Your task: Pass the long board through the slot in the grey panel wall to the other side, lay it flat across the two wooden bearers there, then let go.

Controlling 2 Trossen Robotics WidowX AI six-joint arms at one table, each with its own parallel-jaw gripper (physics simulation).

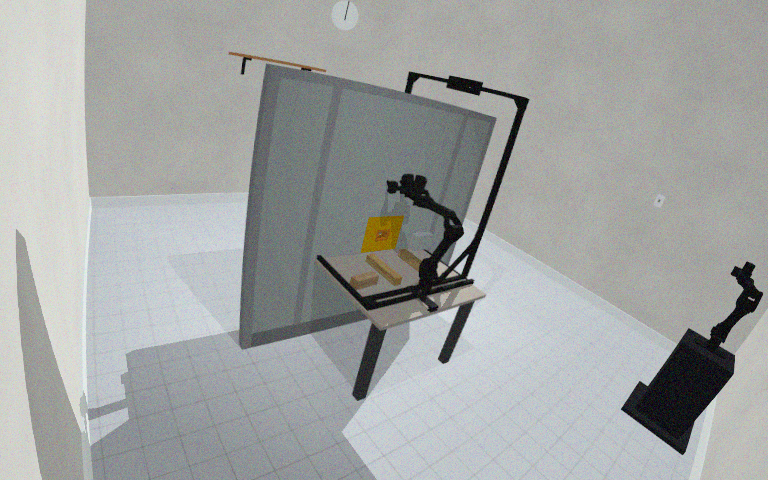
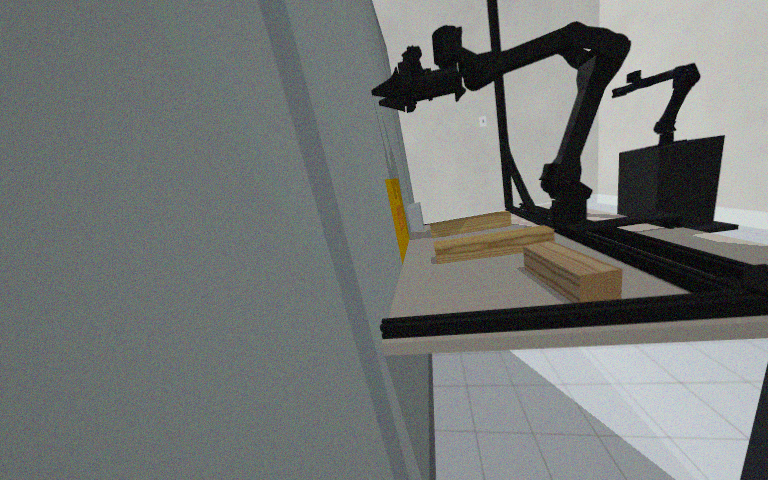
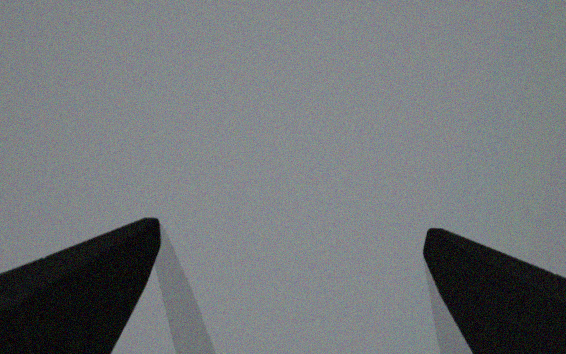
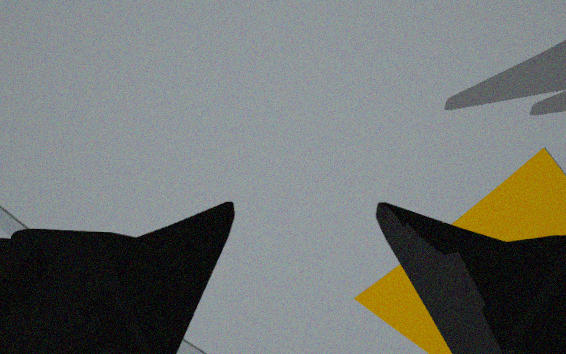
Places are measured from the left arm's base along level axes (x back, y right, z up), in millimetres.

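Pixels of known places: left gripper, between the fingertips: (image 1: 393, 181) (image 2: 375, 98) (image 3: 294, 235); right gripper, between the fingertips: (image 4: 304, 209); left arm's base, origin of its link: (image 1: 424, 288) (image 2: 568, 221).
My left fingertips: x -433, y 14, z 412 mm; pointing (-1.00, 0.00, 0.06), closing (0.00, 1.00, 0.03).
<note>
For each thing: its middle in the pictures, then the offset to it from my left fingertips. "spot": a spot on its surface instead.
- shorter wooden block, middle of its body: (image 2: 563, 269) (image 1: 364, 280) dx +283, dy -285, dz -408 mm
- small pale block, a spot on its surface: (image 2: 415, 217) spot: dx +28, dy +257, dz -375 mm
The grey panel wall (image 1: 288, 169) (image 2: 186, 226) stands behind the table. A yellow square (image 1: 369, 238) (image 2: 399, 226) (image 4: 525, 200) with an orange patch is on it; the slot is not clear. Two wooden bearers lie on the table: one bearer (image 1: 384, 268) (image 2: 493, 245) nearer the middle, another bearer (image 1: 409, 258) (image 2: 470, 224) beyond it. The long board does not show for certain. My left gripper (image 1: 389, 185) (image 2: 377, 97) (image 3: 294, 235) is open and empty, above the yellow square, pointing at the panel. My right gripper (image 4: 304, 209) is open and empty, facing the panel's other side.
A shorter wooden block (image 1: 363, 280) (image 2: 572, 271) lies near the table's black edge rail (image 1: 342, 281) (image 2: 481, 322). A small pale block (image 2: 415, 217) stands by the panel. A black frame (image 1: 498, 169) rises beside the left arm. Another arm on a black pedestal (image 1: 673, 384) (image 2: 668, 181) stands apart.
</note>
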